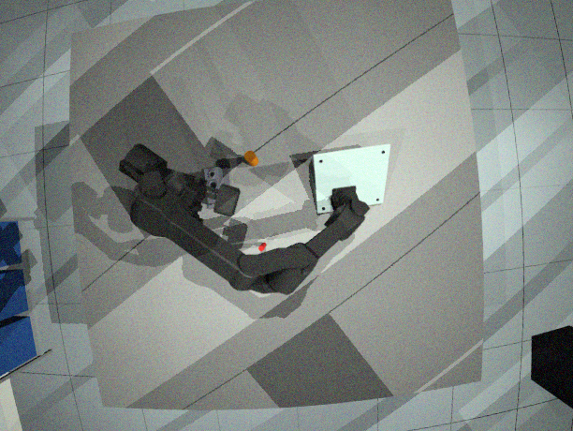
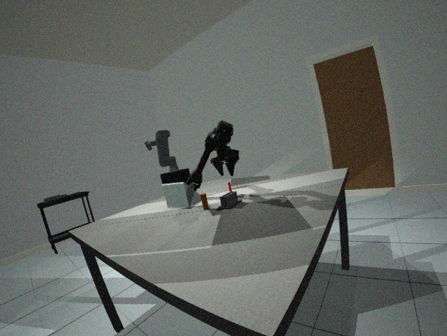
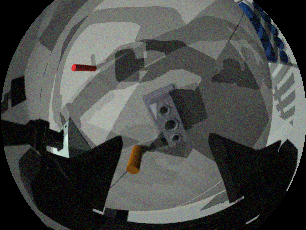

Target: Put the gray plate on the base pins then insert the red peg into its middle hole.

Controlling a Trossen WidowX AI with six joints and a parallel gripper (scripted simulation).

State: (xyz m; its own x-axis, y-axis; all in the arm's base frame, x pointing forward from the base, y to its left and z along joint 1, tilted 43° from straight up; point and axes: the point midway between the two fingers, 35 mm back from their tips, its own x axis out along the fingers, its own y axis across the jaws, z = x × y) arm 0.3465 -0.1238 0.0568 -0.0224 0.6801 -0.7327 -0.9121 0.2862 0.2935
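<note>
Now: the red peg 160 mm to the left of my gripper tip, 110 mm below it and 110 mm behind it. Round my gripper tip: base 140 mm below, 30 mm to the right; gray plate 100 mm below, 30 mm to the right; orange cylinder 110 mm below, 110 mm behind, 90 mm to the right.
</note>
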